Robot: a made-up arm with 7 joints. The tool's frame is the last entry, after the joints.
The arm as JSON. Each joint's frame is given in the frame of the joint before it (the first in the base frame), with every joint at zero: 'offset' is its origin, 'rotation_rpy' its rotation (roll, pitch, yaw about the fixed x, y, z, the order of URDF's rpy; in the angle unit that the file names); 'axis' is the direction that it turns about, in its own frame. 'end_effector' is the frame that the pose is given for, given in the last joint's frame.
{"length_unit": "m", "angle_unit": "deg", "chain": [
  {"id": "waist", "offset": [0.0, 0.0, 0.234], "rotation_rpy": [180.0, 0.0, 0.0], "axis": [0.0, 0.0, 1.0]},
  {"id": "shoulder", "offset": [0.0, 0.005, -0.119], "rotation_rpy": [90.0, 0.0, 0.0], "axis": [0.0, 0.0, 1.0]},
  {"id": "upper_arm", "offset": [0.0, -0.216, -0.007], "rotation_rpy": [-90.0, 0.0, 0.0], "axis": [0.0, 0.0, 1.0]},
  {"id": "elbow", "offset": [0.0, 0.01, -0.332], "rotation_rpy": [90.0, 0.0, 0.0], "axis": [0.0, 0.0, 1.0]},
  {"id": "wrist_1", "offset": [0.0, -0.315, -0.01], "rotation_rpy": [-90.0, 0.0, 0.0], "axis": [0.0, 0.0, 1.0]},
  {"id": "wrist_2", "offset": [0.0, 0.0, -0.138], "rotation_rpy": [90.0, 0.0, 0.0], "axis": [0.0, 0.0, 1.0]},
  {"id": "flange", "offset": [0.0, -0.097, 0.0], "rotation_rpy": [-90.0, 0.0, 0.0], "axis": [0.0, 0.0, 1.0]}
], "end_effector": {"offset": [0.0, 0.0, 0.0], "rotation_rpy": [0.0, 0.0, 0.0]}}
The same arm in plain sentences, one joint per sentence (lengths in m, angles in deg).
The arm has seven revolute joints in a row. What follows holds with every joint at zero, and every direction is one of the base frame's.
The first joint is mounted 0.234 m along +z from the base frame's origin and rotates about -z.
The second joint is mounted 0.005 m along -y and 0.119 m along +z from the first joint and rotates about +y.
The third joint is mounted 0.007 m along -y and 0.216 m along +z from the second joint and rotates about -z.
The fourth joint is mounted 0.01 m along -y and 0.332 m along +z from the third joint and rotates about +y.
The fifth joint is mounted 0.01 m along -y and 0.315 m along +z from the fourth joint and rotates about -z.
The sixth joint is mounted 0.138 m along +z from the fifth joint and rotates about +y.
The seventh joint is mounted 0.097 m along +z from the sixth joint and rotates about -z.
The tool frame, which is the frame that the pose is given for, is mounted at the same point as the seventh joint; its axes are the base frame's turned by roll 180, pitch 0 and yaw 0 deg (as in URDF: about the fixed x, then y, then z).

